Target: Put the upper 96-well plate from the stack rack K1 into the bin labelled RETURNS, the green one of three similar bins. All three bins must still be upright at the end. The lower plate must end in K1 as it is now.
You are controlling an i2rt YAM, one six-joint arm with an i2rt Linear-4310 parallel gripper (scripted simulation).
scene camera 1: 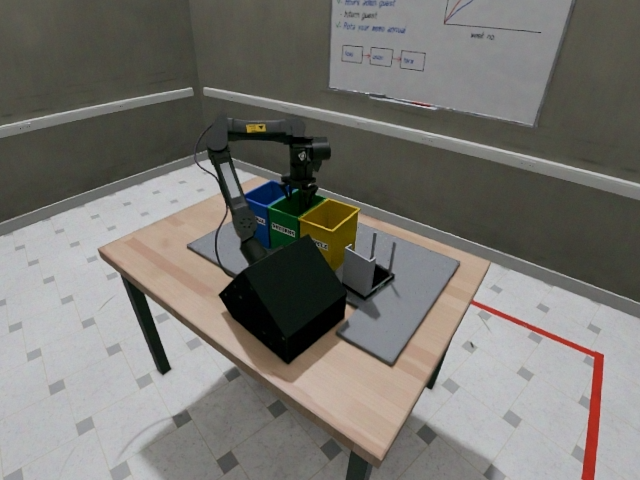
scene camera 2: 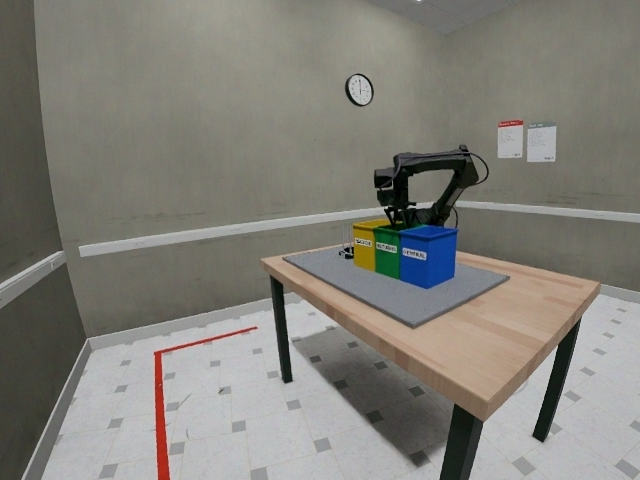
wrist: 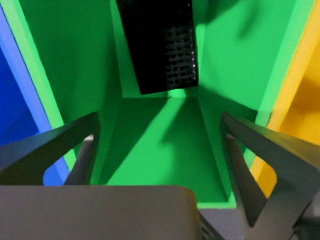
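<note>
A green returns bin is here, along with a blue bin and a yellow bin. I can see my gripper too, and it also appears in the wrist view.
</note>
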